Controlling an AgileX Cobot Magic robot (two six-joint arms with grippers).
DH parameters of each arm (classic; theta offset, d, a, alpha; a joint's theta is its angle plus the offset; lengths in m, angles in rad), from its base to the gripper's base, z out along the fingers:
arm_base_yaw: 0 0.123 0 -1.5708
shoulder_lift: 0.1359 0 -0.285 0
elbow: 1.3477 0 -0.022 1.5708
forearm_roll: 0 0.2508 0 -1.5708
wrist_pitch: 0 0 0.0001 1.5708
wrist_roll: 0 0.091 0 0
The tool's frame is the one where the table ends.
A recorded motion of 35 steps. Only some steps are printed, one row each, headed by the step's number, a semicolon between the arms.
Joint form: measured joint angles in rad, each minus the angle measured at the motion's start. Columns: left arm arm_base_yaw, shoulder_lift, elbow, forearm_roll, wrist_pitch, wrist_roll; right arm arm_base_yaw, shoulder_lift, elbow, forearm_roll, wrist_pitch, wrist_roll.
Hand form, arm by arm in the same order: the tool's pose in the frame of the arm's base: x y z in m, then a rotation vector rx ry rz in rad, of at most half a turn. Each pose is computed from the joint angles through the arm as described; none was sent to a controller.
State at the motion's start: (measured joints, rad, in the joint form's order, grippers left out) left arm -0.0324 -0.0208 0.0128 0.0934 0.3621 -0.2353; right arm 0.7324 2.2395 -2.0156 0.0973 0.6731 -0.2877
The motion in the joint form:
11: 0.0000 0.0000 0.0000 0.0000 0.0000 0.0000; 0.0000 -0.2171 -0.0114 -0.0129 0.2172 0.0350
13: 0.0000 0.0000 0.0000 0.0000 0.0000 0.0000; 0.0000 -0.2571 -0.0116 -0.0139 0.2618 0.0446
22: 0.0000 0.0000 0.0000 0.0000 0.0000 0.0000; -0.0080 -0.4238 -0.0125 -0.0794 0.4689 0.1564
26: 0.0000 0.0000 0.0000 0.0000 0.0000 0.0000; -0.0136 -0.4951 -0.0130 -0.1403 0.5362 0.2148
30: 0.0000 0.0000 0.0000 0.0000 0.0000 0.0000; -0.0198 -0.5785 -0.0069 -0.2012 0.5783 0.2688
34: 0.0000 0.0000 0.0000 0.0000 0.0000 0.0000; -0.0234 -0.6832 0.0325 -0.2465 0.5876 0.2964
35: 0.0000 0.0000 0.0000 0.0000 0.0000 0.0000; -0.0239 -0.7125 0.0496 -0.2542 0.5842 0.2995
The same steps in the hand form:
11: 0.0523 0.0013 0.1775 -0.1292 1.8326 -0.0962; 0.3448 0.3181 0.3401 -1.1026 2.1214 0.3322
13: 0.0523 0.0013 0.1775 -0.1292 1.8326 -0.0962; 0.3359 0.3102 0.3559 -1.0990 2.1290 0.3357
22: 0.0523 0.0013 0.1775 -0.1292 1.8326 -0.0962; 0.2982 0.2659 0.4147 -1.0087 2.2155 0.2934
26: 0.0523 0.0013 0.1775 -0.1292 1.8326 -0.0962; 0.2834 0.2431 0.4383 -0.9336 2.2346 0.2421
30: 0.0523 0.0013 0.1775 -0.1292 1.8326 -0.0962; 0.2656 0.2176 0.4643 -0.8418 2.2220 0.2013
34: 0.0523 0.0013 0.1775 -0.1292 1.8326 -0.0962; 0.2424 0.1910 0.4873 -0.7749 2.1779 0.1792
35: 0.0523 0.0013 0.1775 -0.1292 1.8326 -0.0962; 0.2360 0.1844 0.4919 -0.7636 2.1640 0.1771

